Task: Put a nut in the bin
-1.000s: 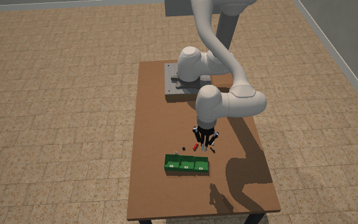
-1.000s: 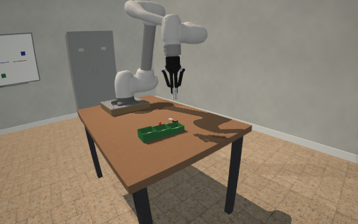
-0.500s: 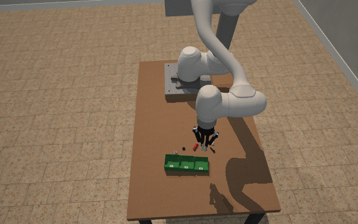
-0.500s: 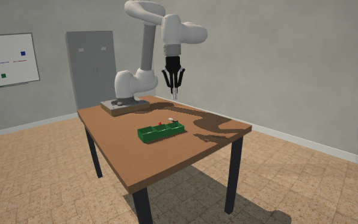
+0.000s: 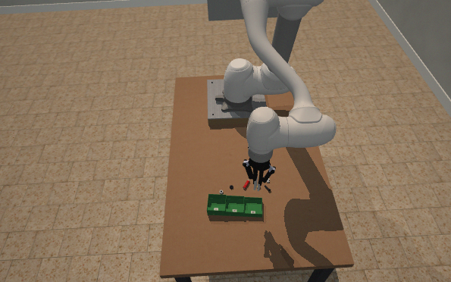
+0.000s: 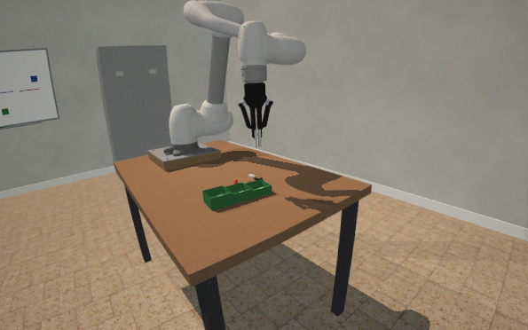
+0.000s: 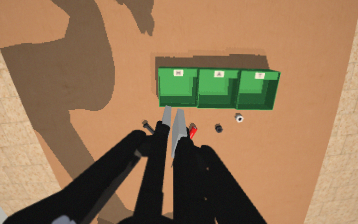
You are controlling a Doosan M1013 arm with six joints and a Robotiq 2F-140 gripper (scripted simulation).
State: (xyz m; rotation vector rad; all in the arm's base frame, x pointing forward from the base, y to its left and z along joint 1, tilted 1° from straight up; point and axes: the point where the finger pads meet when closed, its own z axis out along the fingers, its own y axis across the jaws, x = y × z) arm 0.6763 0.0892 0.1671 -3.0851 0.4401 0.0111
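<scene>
My hand is 110 mm past the brass-coloured nut, 20 mm to the right of it and 210 mm above it. Also, from my hand: red cylinder (130 mm behind, 40 mm to the right, 210 mm below); then black bolt (100 mm behind, 60 mm to the left, 210 mm below); then green bin strip (90 mm to the right, 190 mm below).
</scene>
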